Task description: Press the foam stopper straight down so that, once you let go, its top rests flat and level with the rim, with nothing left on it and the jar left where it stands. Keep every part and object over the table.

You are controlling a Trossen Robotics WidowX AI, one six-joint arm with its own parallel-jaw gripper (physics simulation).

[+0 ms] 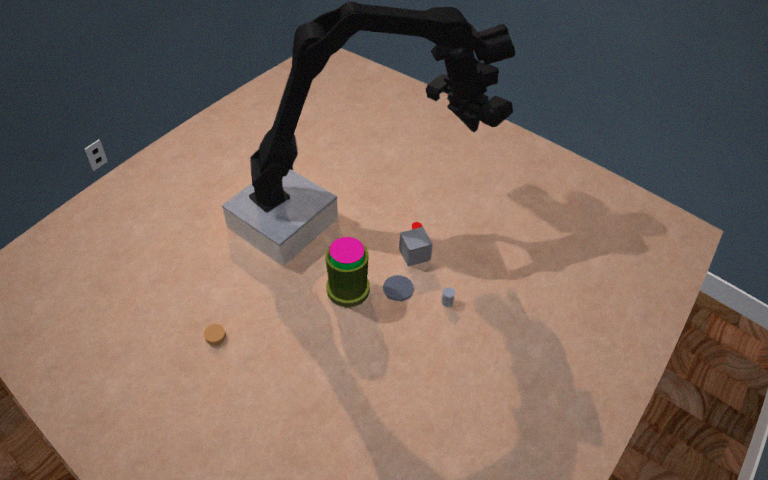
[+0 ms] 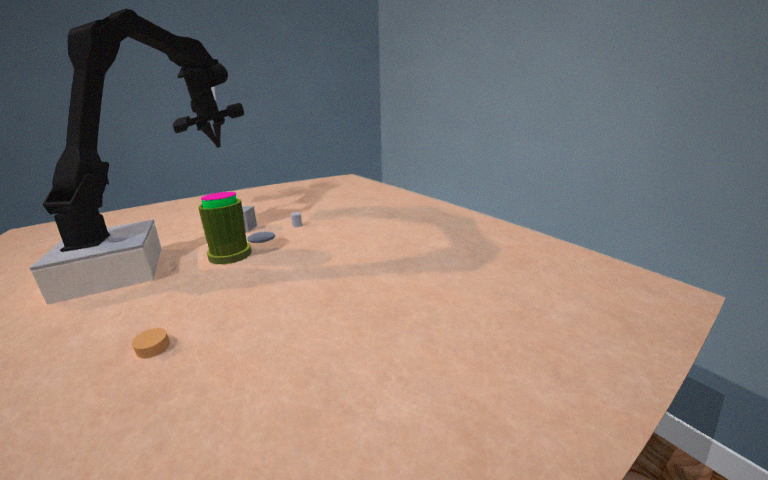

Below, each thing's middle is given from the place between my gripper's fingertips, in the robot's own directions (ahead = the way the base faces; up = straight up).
Right now the grey cube [image 1: 415,245] is 21 cm to the right of my hand, 16 cm below it and 4 cm ahead of it. Also, from my hand: orange-brown disc [image 2: 150,343]: 63 cm to the right, 18 cm below, 8 cm behind; foam stopper [image 1: 346,253]: 37 cm to the right, 8 cm below, 1 cm ahead; olive-green jar [image 2: 224,228]: 37 cm to the right, 13 cm below, 1 cm ahead.
